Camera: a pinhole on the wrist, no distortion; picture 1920 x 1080 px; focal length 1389.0 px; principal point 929.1 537.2 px. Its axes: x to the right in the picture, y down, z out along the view. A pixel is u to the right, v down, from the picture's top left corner.
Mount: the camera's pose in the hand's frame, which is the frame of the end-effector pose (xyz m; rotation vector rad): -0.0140 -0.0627 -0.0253 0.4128 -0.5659 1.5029
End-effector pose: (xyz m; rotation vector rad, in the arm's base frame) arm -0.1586 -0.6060 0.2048 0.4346 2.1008 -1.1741
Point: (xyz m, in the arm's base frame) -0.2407 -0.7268 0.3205
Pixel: 108.4 472.7
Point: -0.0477 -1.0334 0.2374
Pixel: 1419.5 635.6
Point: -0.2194 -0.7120 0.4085
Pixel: outside the picture
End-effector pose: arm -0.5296 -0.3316 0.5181 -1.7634 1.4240 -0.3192
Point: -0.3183 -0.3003 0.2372
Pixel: outside the picture
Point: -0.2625 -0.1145 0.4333
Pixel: 1584.6 693.3
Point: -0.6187 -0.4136 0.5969
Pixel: behind the camera
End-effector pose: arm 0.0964 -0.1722 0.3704 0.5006 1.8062 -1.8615
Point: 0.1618 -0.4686 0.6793
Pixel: outside the picture
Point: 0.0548 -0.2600 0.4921
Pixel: 1133.8 555.2
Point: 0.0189 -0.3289 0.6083
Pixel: 760.3 656.5
